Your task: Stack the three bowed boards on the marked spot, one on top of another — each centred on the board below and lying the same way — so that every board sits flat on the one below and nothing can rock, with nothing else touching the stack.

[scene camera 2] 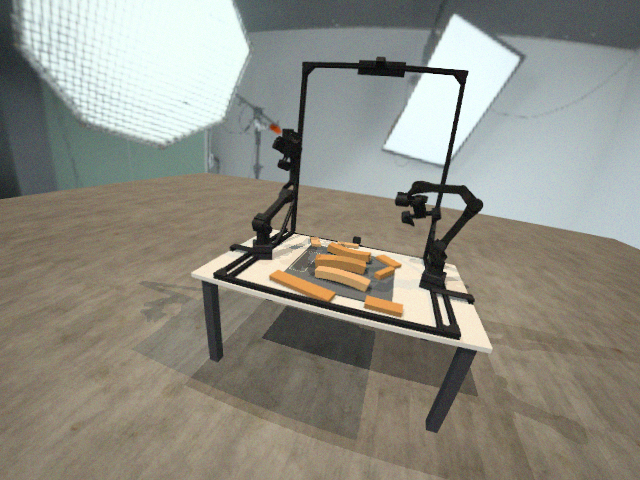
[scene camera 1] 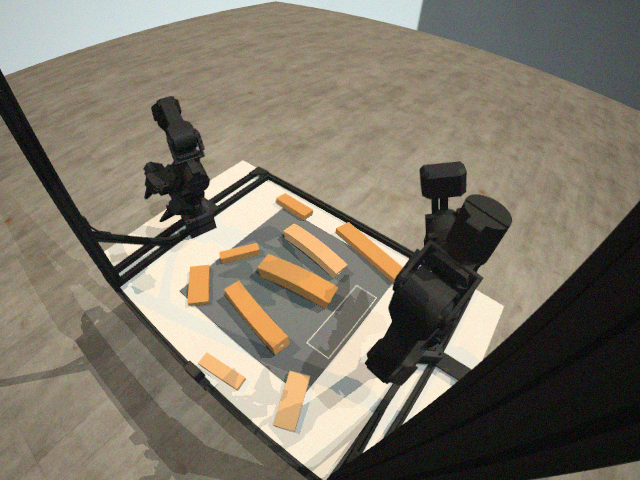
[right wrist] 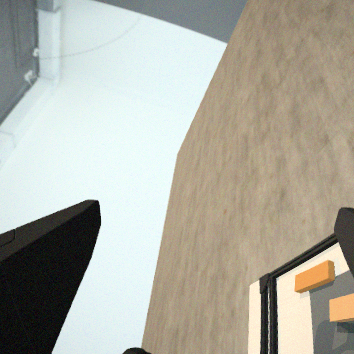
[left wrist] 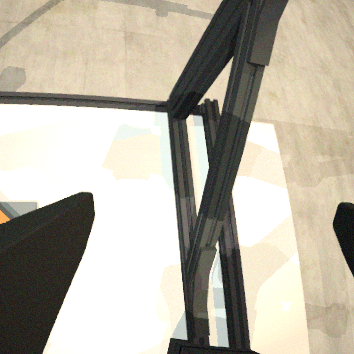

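Observation:
Three bowed orange boards lie apart on the grey mat: the upper one, the middle one and the lower one, as scene camera 1 shows them. The upper board lies at a slightly different angle from the others. The marked spot, a thin pale rectangle outline, has no board on it. My left gripper is open and empty, raised above the table's left side, away from the boards. My right gripper is open and empty, high up and facing outward; its fingertips are hard to see in scene camera 1.
Straight orange blocks lie around the bowed boards: a long one, short ones, and two near the lower edge. Black rails edge the table, and a tall black frame stands over it.

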